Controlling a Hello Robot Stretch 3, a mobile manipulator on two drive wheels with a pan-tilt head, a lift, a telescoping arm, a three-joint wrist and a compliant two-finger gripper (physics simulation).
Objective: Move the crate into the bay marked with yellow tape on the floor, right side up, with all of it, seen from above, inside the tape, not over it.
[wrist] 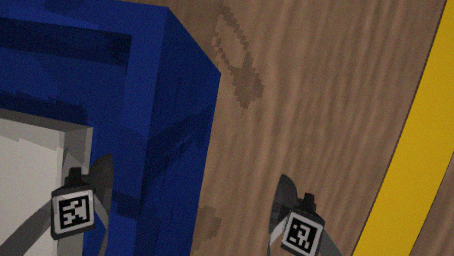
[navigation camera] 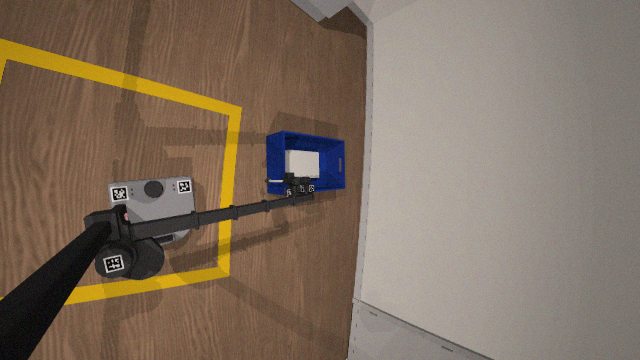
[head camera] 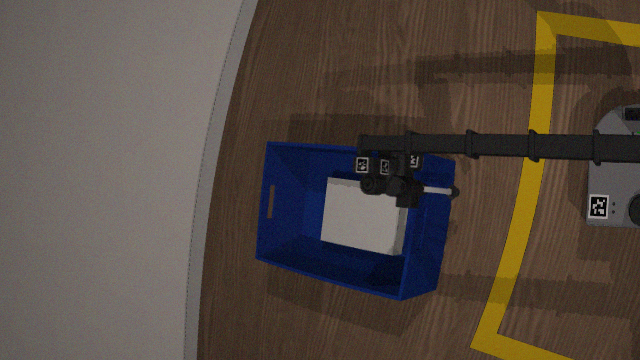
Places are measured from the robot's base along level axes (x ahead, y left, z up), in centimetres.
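Pixels of known places: gripper, between the fingertips: (wrist: 195,185) (navigation camera: 275,179); robot's base, origin of its link: (navigation camera: 153,187) (head camera: 639,209).
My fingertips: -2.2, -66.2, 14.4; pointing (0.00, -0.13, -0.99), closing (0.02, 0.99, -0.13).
For each thing: its top centre in the pictures, then the offset to it from my fingertips, as dx, dy, dz.
- blue crate, centre of its top: (head camera: 327,214) (navigation camera: 318,163) +8.5, -31.7, +7.7
- white box, centre of its top: (head camera: 359,215) (navigation camera: 305,164) +8.5, -31.6, -7.2
The blue crate (head camera: 425,245) (navigation camera: 276,157) (wrist: 177,125) stands upright on the floor, outside the yellow tape (head camera: 544,100) (navigation camera: 231,165) (wrist: 425,115), with its end wall toward it. A white box (head camera: 365,217) (navigation camera: 303,163) (wrist: 30,175) lies in the crate. My gripper (wrist: 195,185) is open. In the wrist view one finger is over the crate's inside beside the white box and the other is over the floor outside, so the end wall lies between them in the picture. Finger height and contact cannot be told. In the head view the wrist hides part of the crate.
My grey base (head camera: 612,175) (navigation camera: 160,202) stands inside the taped bay. My arm (head camera: 500,145) (navigation camera: 250,207) reaches across the tape toward the crate. A pale wall (head camera: 110,150) (navigation camera: 490,150) runs close behind the crate's far end. Floor lies between crate and tape.
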